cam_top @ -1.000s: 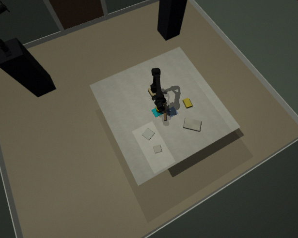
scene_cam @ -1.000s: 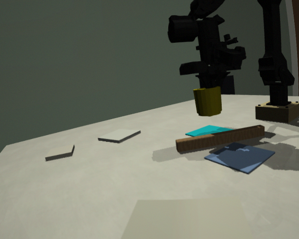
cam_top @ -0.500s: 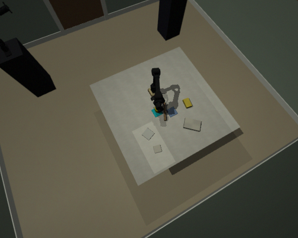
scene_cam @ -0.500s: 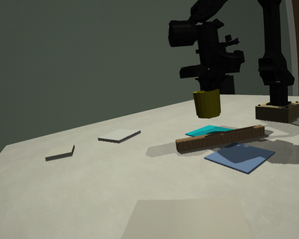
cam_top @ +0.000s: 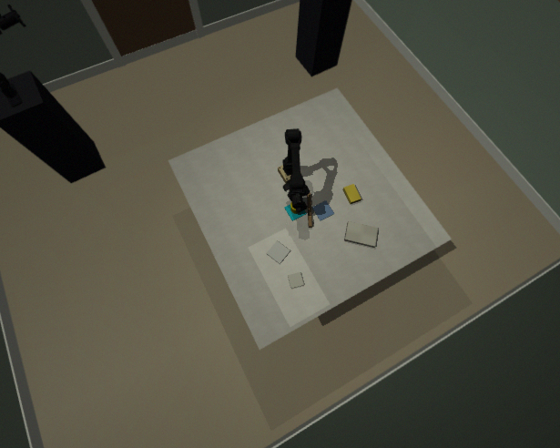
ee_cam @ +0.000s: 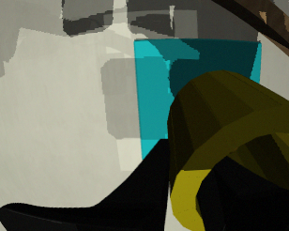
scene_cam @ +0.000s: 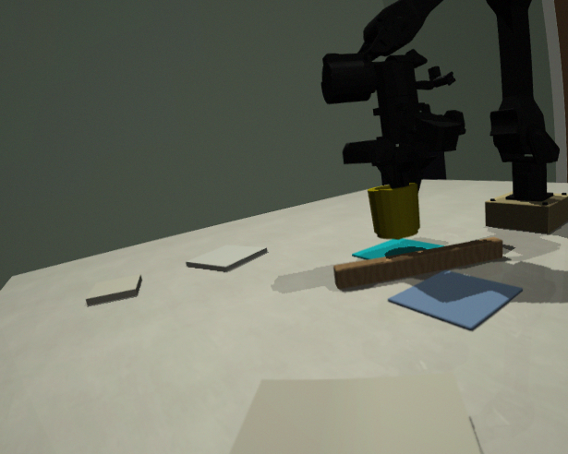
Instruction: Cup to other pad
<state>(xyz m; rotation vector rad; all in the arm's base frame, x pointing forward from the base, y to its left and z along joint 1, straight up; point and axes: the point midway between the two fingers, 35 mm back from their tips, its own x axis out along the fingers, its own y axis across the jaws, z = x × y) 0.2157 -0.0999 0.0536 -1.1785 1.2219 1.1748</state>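
My gripper tip is 7 cm above the teal pad and 3 cm short of it. Round my gripper tip: yellow cup (2 cm ahead); then wooden bar (7 cm to the left, 7 cm ahead, 6 cm below); then blue pad (15 cm to the left, 11 cm ahead, 7 cm below).
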